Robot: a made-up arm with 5 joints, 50 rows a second.
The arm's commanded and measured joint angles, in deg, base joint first. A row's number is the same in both.
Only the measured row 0 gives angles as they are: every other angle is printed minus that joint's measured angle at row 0.
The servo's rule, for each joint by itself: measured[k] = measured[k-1] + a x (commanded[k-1-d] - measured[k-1]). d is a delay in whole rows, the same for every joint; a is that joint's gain. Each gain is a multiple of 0.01, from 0.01 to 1. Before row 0 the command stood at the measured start. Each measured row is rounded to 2 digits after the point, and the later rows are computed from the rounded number. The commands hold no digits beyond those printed.
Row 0, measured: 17.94, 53.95, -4.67, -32.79, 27.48
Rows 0 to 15, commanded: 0.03, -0.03, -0.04, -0.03, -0.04; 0.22, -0.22, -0.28, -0.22, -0.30; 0.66, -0.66, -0.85, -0.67, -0.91; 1.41, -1.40, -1.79, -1.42, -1.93; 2.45, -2.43, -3.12, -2.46, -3.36; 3.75, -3.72, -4.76, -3.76, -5.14; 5.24, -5.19, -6.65, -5.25, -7.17; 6.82, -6.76, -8.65, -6.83, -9.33; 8.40, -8.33, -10.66, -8.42, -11.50; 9.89, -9.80, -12.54, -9.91, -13.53; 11.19, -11.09, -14.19, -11.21, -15.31; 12.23, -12.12, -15.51, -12.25, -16.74; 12.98, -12.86, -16.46, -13.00, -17.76; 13.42, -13.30, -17.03, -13.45, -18.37; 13.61, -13.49, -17.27, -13.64, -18.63; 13.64, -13.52, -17.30, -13.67, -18.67
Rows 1 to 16, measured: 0.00, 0.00, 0.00, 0.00, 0.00; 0.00, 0.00, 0.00, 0.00, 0.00; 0.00, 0.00, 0.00, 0.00, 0.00; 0.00, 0.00, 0.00, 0.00, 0.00; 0.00, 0.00, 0.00, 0.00, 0.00; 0.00, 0.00, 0.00, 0.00, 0.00; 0.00, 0.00, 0.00, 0.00, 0.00; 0.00, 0.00, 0.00, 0.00, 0.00; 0.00, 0.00, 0.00, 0.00, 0.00; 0.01, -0.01, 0.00, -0.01, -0.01; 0.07, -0.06, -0.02, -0.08, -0.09; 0.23, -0.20, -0.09, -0.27, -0.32; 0.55, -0.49, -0.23, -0.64, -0.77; 1.06, -0.96, -0.46, -1.22, -1.50; 1.79, -1.62, -0.80, -2.03, -2.52; 2.72, -2.48, -1.27, -3.06, -3.82
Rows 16 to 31, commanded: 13.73, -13.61, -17.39, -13.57, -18.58; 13.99, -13.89, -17.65, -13.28, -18.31; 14.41, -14.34, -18.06, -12.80, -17.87; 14.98, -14.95, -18.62, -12.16, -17.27; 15.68, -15.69, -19.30, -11.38, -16.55; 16.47, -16.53, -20.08, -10.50, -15.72; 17.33, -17.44, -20.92, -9.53, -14.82; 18.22, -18.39, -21.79, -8.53, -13.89; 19.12, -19.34, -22.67, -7.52, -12.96; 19.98, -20.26, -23.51, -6.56, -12.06; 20.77, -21.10, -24.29, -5.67, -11.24; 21.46, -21.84, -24.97, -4.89, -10.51; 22.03, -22.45, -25.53, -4.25, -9.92; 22.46, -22.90, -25.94, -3.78, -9.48; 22.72, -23.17, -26.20, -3.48, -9.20; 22.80, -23.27, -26.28, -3.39, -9.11
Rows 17 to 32, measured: 3.83, -3.51, -1.86, -4.27, -5.36; 5.06, -4.67, -2.56, -5.60, -7.08; 6.36, -5.90, -3.36, -6.98, -8.89; 7.66, -7.15, -4.23, -8.33, -10.69; 8.89, -8.34, -5.13, -9.58, -12.38; 9.99, -9.42, -6.04, -10.67, -13.89; 10.92, -10.35, -6.92, -11.56, -15.14; 11.65, -11.10, -7.75, -12.23, -16.12; 12.19, -11.68, -8.51, -12.69, -16.83; 12.61, -12.14, -9.22, -12.97, -17.32; 12.98, -12.56, -9.89, -13.07, -17.60; 13.37, -12.99, -10.54, -12.98, -17.68; 13.80, -13.46, -11.19, -12.72, -17.57; 14.31, -14.00, -11.84, -12.29, -17.28; 14.89, -14.61, -12.50, -11.72, -16.84; 15.55, -15.29, -13.17, -11.02, -16.27
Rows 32 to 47, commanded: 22.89, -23.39, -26.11, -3.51, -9.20; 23.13, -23.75, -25.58, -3.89, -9.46; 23.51, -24.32, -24.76, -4.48, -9.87; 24.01, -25.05, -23.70, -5.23, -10.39; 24.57, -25.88, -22.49, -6.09, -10.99; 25.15, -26.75, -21.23, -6.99, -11.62; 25.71, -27.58, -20.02, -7.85, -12.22; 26.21, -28.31, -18.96, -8.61, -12.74; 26.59, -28.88, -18.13, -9.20, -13.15; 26.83, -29.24, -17.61, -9.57, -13.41; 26.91, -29.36, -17.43, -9.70, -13.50; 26.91, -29.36, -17.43, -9.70, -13.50; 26.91, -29.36, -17.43, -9.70, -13.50; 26.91, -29.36, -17.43, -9.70, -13.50; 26.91, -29.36, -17.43, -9.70, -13.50; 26.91, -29.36, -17.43, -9.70, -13.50
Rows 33 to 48, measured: 16.27, -16.03, -13.86, -10.22, -15.60; 17.04, -16.82, -14.56, -9.36, -14.86; 17.83, -17.65, -15.28, -8.46, -14.08; 18.62, -18.48, -16.00, -7.57, -13.28; 19.39, -19.29, -16.72, -6.71, -12.50; 20.10, -20.05, -17.42, -5.92, -11.78; 20.74, -20.73, -18.10, -5.24, -11.14; 21.27, -21.32, -18.75, -4.68, -10.60; 21.68, -21.79, -19.35, -4.27, -10.18; 22.01, -22.17, -19.89, -4.03, -9.91; 22.31, -22.55, -20.35, -3.99, -9.78; 22.63, -22.97, -20.70, -4.15, -9.81; 23.00, -23.47, -20.94, -4.50, -9.97; 23.42, -24.05, -21.06, -5.01, -10.26; 23.89, -24.70, -21.07, -5.64, -10.64; 24.38, -25.39, -20.99, -6.35, -11.08
